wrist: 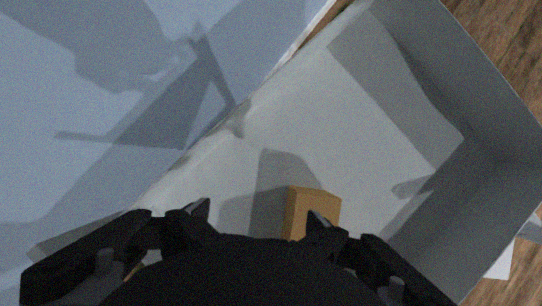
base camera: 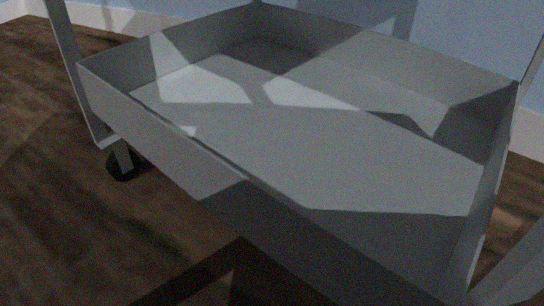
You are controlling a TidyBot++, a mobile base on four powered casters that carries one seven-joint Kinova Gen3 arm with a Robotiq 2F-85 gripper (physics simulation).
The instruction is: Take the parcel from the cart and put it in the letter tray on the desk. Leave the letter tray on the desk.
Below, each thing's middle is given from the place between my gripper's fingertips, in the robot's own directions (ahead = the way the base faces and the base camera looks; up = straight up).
My gripper is now 7 cm past the brown parcel [wrist: 299, 199], 6 cm above it and 5 cm to the right of it.
